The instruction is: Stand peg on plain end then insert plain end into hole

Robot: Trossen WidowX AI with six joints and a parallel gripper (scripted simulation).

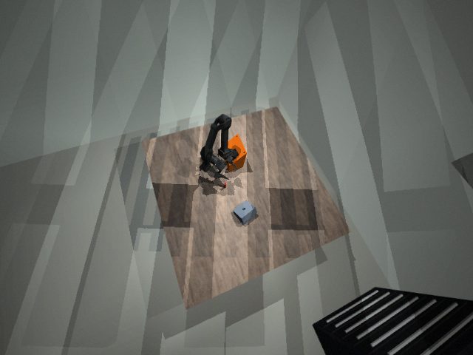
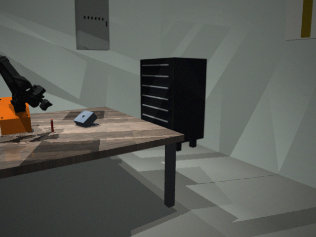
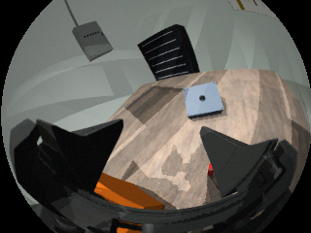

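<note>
Now: the red peg 60 mm to the right of my gripper tip and 140 mm below it. Also, from my gripper tip: blue-grey sloped panel 240 mm ahead, 150 mm below.
</note>
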